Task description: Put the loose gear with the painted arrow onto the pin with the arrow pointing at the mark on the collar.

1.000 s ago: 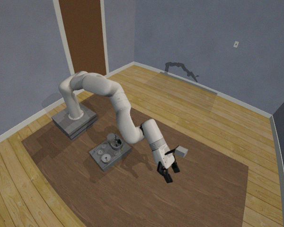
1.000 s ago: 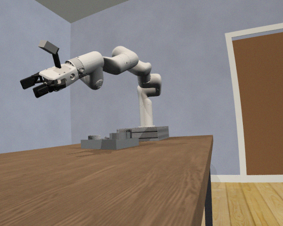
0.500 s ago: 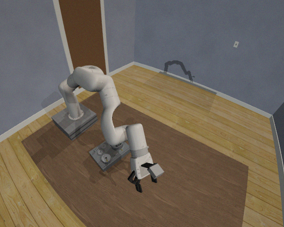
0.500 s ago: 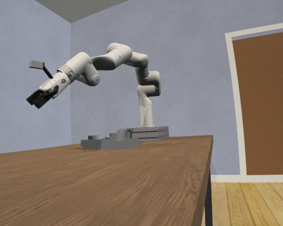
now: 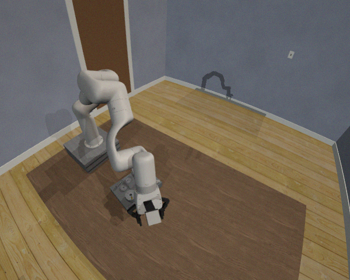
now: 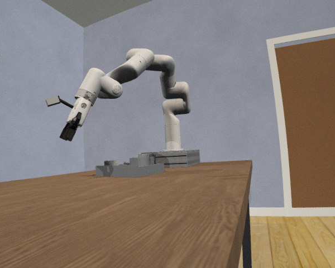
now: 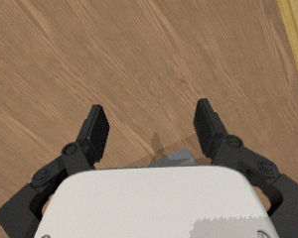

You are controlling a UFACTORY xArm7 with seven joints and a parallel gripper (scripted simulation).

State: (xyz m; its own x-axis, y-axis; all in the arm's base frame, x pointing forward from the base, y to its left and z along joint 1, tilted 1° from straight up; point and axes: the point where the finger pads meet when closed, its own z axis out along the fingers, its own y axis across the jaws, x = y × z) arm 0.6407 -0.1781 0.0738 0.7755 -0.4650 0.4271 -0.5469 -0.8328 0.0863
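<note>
The gear lies 190 mm behind my hand, 60 mm to the left of it and 110 mm below it. Also, from my hand: short peg 290 mm behind, 70 mm to the left, 120 mm below.
</note>
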